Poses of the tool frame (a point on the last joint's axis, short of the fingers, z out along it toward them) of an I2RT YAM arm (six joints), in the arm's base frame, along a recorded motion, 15 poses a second.
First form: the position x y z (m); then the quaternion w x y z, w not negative.
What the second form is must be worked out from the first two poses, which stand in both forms.
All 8 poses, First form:
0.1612 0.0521 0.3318 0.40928 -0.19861 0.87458 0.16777
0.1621 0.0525 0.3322 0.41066 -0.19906 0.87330 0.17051
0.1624 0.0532 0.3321 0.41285 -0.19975 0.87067 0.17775
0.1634 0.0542 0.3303 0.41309 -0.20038 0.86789 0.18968
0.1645 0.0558 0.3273 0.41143 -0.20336 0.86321 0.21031
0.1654 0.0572 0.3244 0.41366 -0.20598 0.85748 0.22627
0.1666 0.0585 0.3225 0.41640 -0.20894 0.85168 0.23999
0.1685 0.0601 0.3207 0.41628 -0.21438 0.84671 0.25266
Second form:
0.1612 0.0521 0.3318 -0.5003 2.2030 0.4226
0.1621 0.0525 0.3322 -0.5011 2.1984 0.4292
0.1624 0.0532 0.3321 -0.5023 2.1895 0.4470
0.1634 0.0542 0.3303 -0.5038 2.1823 0.4769
0.1645 0.0558 0.3273 -0.5117 2.1722 0.5292
0.1654 0.0572 0.3244 -0.5178 2.1555 0.5688
0.1666 0.0585 0.3225 -0.5246 2.1383 0.6025
0.1685 0.0601 0.3207 -0.5383 2.1259 0.6344

